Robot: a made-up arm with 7 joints.
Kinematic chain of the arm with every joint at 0, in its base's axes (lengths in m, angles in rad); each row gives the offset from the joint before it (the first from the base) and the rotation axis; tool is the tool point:
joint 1: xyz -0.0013 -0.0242 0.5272 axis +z
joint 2: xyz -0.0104 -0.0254 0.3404 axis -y
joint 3: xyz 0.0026 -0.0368 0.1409 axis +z
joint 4: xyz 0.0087 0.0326 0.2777 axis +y
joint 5: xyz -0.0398 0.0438 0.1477 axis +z
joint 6: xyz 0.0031 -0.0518 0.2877 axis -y
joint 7: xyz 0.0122 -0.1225 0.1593 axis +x
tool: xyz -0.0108 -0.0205 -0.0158
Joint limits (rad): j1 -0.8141..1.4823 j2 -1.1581..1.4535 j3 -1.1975..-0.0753 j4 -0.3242..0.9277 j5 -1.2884..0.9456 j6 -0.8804..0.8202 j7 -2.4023..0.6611
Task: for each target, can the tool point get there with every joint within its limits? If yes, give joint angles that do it. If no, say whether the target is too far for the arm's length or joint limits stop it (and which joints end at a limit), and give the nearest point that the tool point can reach.
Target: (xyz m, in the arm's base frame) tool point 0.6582 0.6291 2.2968
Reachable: no: too far | nearest point 0.4127 0.3859 1.7708 | short by 0.629 m
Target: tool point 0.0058 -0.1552 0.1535
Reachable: no: joint limits stop it (at a limit: joint 1, joint 2, joint 4, joint 5, joint 6) | nearest point 0.4551 -0.6248 0.5840 | short by 0.780 m
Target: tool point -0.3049 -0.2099 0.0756
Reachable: no: joint limits stop it (at a limit: joint 2, joint 3, joint 4, joint 6) | nearest point -0.7693 -0.4939 0.5609 | short by 0.729 m
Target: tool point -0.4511 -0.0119 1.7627
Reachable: yes | joints -0.0885 0.2445 -0.8463 -0.1007 -0.8983 -0.6910 -1.4078
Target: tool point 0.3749 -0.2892 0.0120
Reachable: no: joint limits stop it (at a limit: joint 2, joint 4, joint 5, joint 6) | nearest point 0.6171 -0.4598 0.5789 | short by 0.640 m
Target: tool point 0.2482 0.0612 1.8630
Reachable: yes | joints 0.9400 -0.2146 -0.8279 -0.1066 0.4629 -0.4921 -1.5059
